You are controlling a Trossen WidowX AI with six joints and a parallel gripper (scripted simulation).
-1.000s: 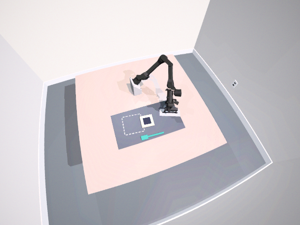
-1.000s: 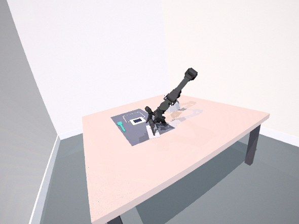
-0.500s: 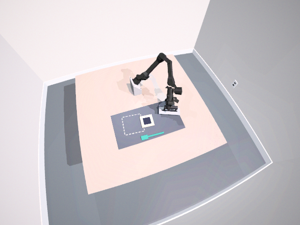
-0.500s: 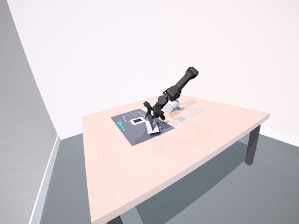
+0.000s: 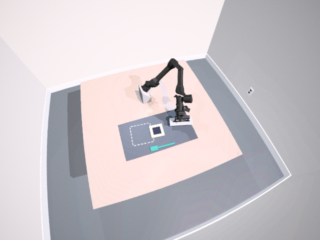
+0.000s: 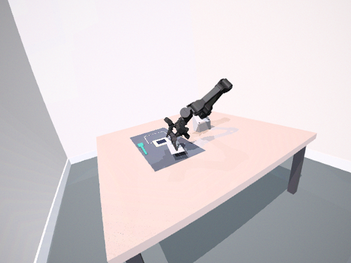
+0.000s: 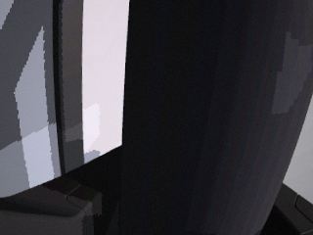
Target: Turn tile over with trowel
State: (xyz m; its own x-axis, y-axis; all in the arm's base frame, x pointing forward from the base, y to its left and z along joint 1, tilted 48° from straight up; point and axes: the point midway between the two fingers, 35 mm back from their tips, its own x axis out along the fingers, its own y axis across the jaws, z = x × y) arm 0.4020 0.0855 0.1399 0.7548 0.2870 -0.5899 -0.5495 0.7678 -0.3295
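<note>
My gripper tip is 4 cm past the tile, 19 cm to the left of it and 9 cm above it. From my gripper tip the other things lie so: teal trowel (11 cm ahead, 23 cm to the right, 9 cm below); then mat (3 cm behind, 19 cm to the right, 12 cm below).
</note>
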